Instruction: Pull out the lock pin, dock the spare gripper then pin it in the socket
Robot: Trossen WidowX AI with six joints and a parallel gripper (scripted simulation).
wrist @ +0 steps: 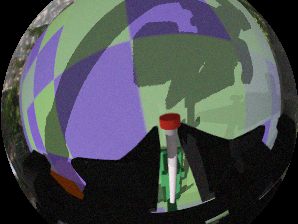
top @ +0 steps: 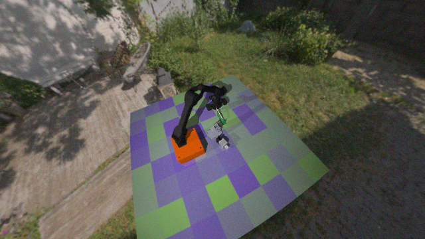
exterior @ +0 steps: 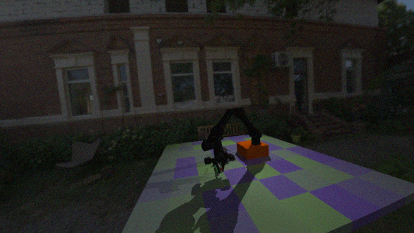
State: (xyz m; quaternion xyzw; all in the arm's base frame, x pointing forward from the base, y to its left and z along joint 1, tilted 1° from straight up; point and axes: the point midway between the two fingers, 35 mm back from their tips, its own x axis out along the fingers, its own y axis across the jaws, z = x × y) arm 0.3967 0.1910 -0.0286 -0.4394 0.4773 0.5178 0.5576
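The green strip lies 10 cm to the right of my gripper tip and 1 cm behind it. Also, from my gripper tip: spare gripper 33 cm to the right, 12 cm behind, 1 cm above; then grey mount 21 cm to the right, 12 cm behind, 3 cm above.
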